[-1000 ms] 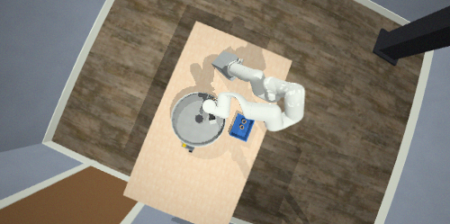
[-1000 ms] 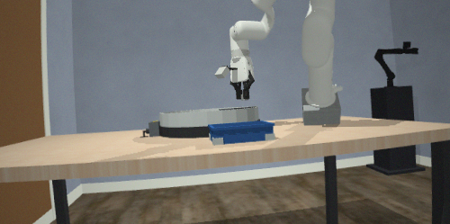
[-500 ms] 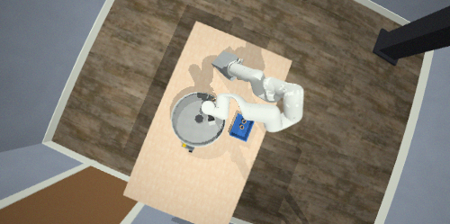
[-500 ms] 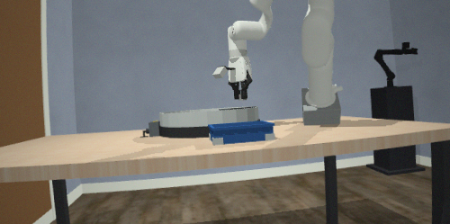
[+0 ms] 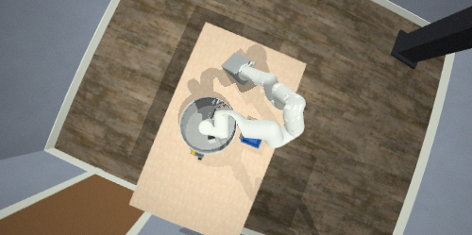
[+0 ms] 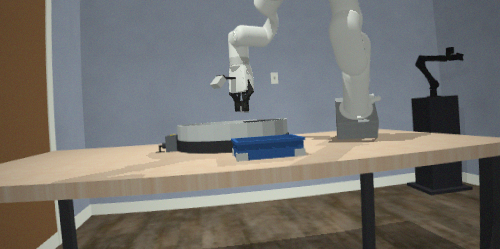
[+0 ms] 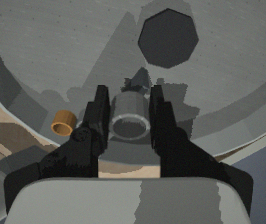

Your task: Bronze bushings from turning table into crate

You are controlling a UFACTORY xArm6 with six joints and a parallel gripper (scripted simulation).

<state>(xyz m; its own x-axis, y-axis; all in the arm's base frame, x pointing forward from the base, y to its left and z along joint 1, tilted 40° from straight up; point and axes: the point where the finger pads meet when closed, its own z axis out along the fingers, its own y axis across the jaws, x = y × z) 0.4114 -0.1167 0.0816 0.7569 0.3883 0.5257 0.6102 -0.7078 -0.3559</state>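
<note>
The grey turning table is 100 mm below my hand, 40 mm ahead of it and 20 mm to the right of it. The rest, counted from my hand: blue crate 320 mm to the left, 130 mm below, 50 mm behind.
</note>
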